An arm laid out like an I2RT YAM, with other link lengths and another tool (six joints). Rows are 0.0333 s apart.
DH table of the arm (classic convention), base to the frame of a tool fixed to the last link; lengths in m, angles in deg. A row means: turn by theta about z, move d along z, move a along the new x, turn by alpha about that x. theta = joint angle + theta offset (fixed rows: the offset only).
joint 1: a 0.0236  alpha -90  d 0.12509  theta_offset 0
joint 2: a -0.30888  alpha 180  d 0  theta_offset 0
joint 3: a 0.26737  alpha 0  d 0  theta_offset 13.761
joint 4: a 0.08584  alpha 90  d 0.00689  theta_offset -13.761
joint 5: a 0  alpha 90  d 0.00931  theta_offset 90
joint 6: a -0.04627  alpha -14  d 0.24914  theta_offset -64.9
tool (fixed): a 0  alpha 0  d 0.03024  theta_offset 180
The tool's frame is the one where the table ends.
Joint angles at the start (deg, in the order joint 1, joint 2, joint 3, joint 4, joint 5, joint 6):
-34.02 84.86 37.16 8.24 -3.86 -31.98
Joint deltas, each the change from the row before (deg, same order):
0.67 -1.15 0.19 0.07 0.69 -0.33
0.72 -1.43 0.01 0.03 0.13 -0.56
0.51 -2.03 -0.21 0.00 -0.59 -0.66
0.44 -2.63 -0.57 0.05 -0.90 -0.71
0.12 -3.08 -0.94 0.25 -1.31 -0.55
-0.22 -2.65 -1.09 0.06 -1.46 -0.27
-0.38 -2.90 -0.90 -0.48 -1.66 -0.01
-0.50 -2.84 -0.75 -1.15 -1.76 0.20
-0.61 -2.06 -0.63 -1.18 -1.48 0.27
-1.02 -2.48 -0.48 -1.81 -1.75 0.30
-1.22 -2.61 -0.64 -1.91 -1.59 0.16
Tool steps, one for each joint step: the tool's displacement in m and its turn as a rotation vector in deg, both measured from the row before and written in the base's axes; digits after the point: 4 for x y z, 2 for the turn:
0.0044 -0.0007 0.0108 -1.37 -0.81 0.34
0.0050 0.0025 0.0114 -1.26 -0.97 0.96
0.0050 0.0046 0.0142 -1.16 -1.47 1.37
0.0038 0.0064 0.0160 -1.22 -1.79 1.58
0.0020 0.0069 0.0170 -1.09 -2.19 1.52
-0.0012 0.0067 0.0110 -0.45 -1.66 1.18
-0.0024 0.0073 0.0116 -0.15 -1.70 1.09
-0.0042 0.0082 0.0086 0.33 -1.28 0.98
-0.0050 0.0063 0.0034 0.64 -0.65 0.60
-0.0072 0.0057 0.0044 0.78 -0.67 0.43
-0.0090 0.0046 0.0029 0.67 -0.49 0.15

